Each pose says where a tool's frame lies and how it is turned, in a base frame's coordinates. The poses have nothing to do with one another.
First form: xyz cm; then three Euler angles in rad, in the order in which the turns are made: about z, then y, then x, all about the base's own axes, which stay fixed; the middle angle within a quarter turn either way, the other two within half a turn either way.
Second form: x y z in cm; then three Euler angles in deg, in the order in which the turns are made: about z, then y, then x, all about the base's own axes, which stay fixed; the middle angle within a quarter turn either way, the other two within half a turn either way. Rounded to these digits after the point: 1 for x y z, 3 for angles.
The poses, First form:
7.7, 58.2, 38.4, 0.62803, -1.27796, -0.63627
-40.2, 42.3, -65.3, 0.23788, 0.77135, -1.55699
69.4, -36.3, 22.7, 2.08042, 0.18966, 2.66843
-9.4, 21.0, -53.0, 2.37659, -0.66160, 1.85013
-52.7, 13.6, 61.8, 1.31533, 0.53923, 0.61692
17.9, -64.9, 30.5, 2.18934, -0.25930, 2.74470
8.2, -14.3, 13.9, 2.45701, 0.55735, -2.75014
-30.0, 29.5, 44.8, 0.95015, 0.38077, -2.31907
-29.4, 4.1, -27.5, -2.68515, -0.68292, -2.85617
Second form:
7.7, 58.2, 38.4, 35.983, -73.222, -36.456
-40.2, 42.3, -65.3, 13.630, 44.195, -89.209
69.4, -36.3, 22.7, 119.199, 10.867, 152.890
-9.4, 21.0, -53.0, 136.169, -37.907, 106.005
-52.7, 13.6, 61.8, 75.363, 30.896, 35.347
17.9, -64.9, 30.5, 125.440, -14.857, 157.260
8.2, -14.3, 13.9, 140.776, 31.934, -157.571
-30.0, 29.5, 44.8, 54.440, 21.817, -132.873
-29.4, 4.1, -27.5, -153.848, -39.128, -163.646

